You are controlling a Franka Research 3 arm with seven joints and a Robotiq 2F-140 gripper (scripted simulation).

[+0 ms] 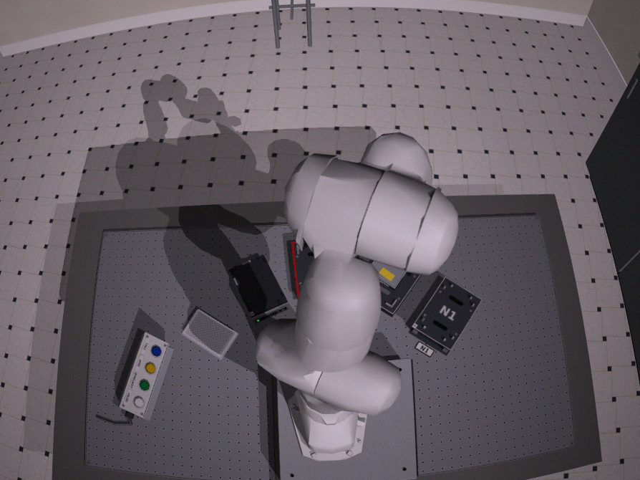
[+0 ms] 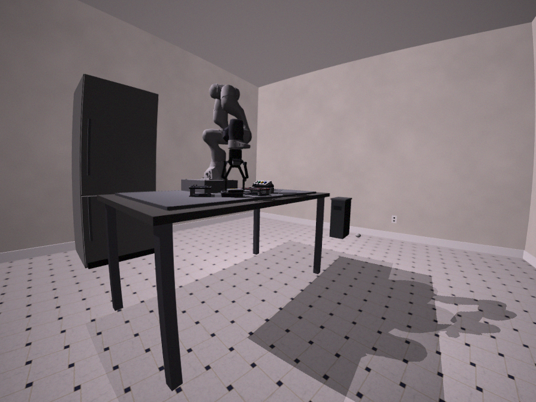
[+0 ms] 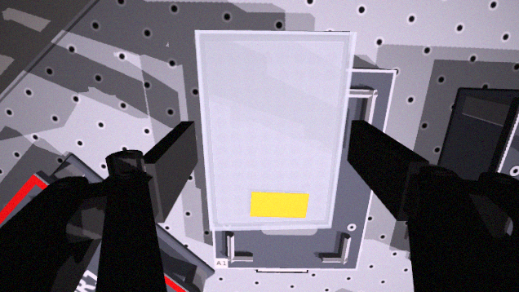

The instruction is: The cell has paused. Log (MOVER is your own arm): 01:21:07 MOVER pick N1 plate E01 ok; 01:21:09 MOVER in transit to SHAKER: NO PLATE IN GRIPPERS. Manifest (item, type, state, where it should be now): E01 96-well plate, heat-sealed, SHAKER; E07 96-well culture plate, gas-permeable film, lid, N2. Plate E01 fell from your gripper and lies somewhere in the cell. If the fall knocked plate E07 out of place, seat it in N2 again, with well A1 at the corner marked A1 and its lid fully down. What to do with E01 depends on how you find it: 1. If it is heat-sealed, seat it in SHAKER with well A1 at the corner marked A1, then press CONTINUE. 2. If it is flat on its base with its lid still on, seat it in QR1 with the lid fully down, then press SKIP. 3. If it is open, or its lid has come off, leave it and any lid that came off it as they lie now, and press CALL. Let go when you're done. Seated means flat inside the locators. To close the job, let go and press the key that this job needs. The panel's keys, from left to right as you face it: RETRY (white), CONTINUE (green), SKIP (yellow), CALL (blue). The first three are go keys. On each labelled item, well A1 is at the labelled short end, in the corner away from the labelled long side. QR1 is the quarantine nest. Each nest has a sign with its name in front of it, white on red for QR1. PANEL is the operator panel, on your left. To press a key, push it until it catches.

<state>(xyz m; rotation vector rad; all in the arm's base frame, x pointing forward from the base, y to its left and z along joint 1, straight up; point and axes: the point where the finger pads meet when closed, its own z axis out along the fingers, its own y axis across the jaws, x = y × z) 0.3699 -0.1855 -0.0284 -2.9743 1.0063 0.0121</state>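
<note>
Now: the lidded culture plate 20 mm below my hand. The rest, counted from my hand: grey N2 nest: 50 mm below, 40 mm behind, 10 mm to the left; A1 corner mark: 100 mm to the left, 60 mm behind, 30 mm below; plate E01: 480 mm to the left, 170 mm behind, 50 mm below.
</note>
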